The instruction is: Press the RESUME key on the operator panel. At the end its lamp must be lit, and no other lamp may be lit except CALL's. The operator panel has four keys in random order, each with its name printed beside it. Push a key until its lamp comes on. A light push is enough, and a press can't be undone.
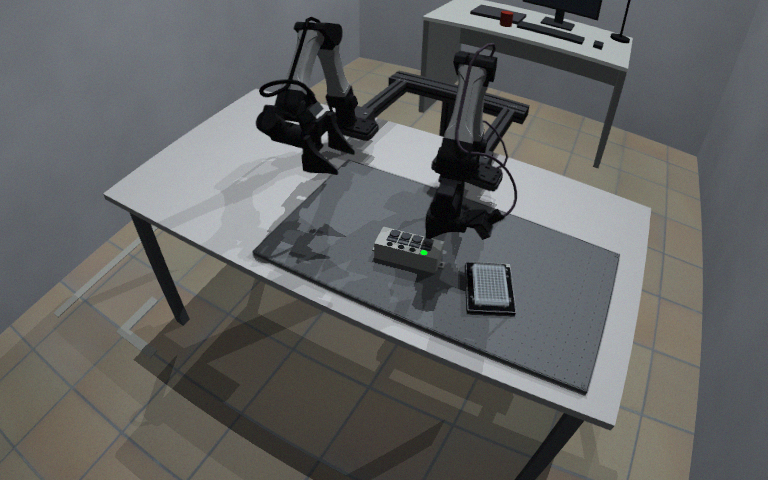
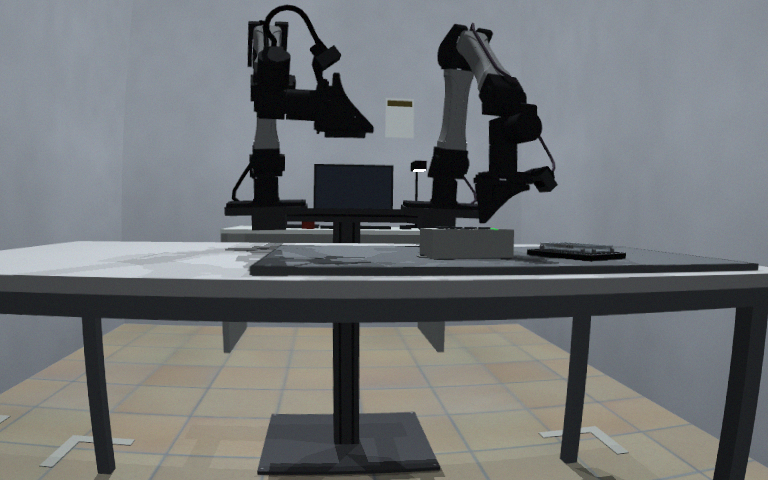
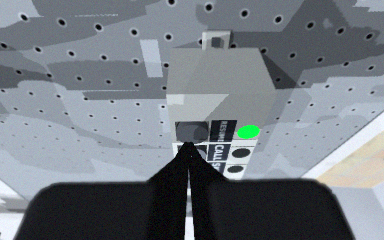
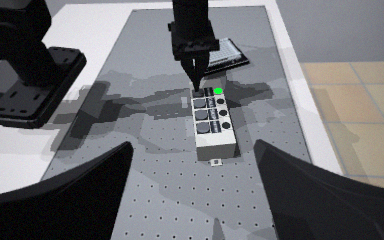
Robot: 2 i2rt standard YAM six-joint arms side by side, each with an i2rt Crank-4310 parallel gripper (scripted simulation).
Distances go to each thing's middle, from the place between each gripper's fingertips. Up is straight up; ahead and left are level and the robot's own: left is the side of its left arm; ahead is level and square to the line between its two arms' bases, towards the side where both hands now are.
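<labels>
From my left hand (image 2: 482, 223), the operator panel (image 2: 435, 243) is 40 mm to the right, 20 mm ahead and 30 mm below. There's a well plate (image 1: 492, 279) too, and that's 190 mm to the left of my left hand, 10 mm ahead of it and 50 mm below it.
My right hand (image 2: 369, 132) is 30 mm past the operator panel, 190 mm to the right of it and 190 mm above it. As for the well plate, it's 30 mm behind my right hand, 420 mm to the left of it and 220 mm below it.
</labels>
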